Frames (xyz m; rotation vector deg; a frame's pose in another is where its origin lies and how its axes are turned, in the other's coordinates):
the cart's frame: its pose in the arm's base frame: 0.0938 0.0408 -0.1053 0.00 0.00 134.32
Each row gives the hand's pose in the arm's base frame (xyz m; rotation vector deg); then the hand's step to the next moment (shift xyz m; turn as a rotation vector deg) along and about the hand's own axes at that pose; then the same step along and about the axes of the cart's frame.
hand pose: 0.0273 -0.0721 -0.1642 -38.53 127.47 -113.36
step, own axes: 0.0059 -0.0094 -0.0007 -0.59 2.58 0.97
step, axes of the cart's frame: 0.0006 0.0037 0.0105 -0.50 0.22 -2.77
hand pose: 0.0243 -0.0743 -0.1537 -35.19 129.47 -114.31
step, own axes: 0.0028 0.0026 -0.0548 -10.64 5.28 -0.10
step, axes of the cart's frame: 0.0503 -0.0211 0.0067 -2.96 -8.87 -7.32
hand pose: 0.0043 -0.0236 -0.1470 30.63 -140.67 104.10
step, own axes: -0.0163 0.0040 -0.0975 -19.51 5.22 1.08
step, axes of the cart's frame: 0.0705 -0.0655 0.0230 -8.15 -15.76 -9.71
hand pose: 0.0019 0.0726 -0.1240 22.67 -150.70 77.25
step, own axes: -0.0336 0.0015 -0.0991 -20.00 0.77 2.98
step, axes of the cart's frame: 0.0387 -0.0847 0.0477 -12.23 -14.27 -7.51
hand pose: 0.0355 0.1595 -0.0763 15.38 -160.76 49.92
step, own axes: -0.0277 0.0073 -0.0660 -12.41 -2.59 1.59
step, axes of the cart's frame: 0.0102 -0.0568 0.0430 -9.77 -7.74 -2.80
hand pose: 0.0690 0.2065 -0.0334 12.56 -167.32 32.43
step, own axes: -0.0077 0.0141 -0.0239 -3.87 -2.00 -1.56
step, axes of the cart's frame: 0.0107 -0.0218 0.0154 -3.60 -2.53 1.44
